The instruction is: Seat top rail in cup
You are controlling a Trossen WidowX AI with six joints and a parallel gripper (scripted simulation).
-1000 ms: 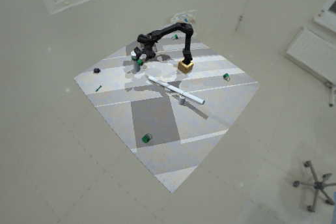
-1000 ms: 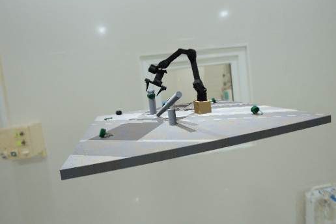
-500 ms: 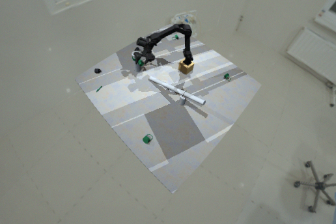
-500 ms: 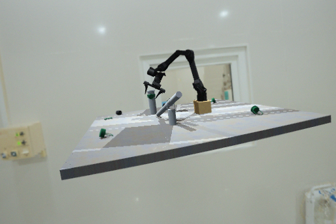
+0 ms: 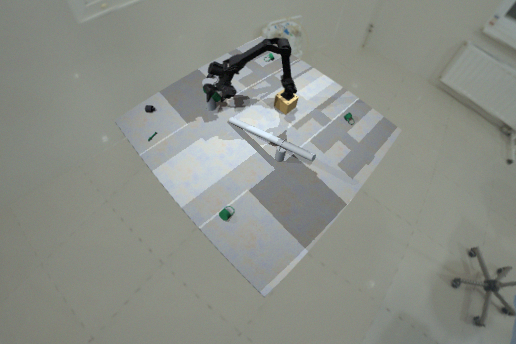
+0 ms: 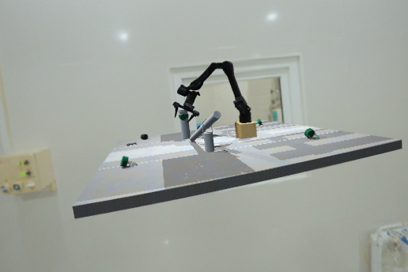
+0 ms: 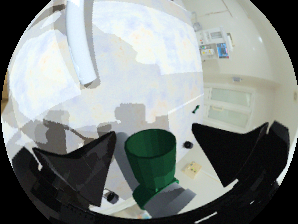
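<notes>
Now: the green rail-end cup 20 mm behind my gripper tip, 20 mm to the right of it and 20 mm above it. The rest, counted from my gripper tip: short grey post 50 mm behind, 440 mm to the left, 30 mm below; small black part 240 mm ahead, 330 mm to the right, 120 mm below; green bolt 340 mm ahead, 160 mm to the right, 130 mm below.
</notes>
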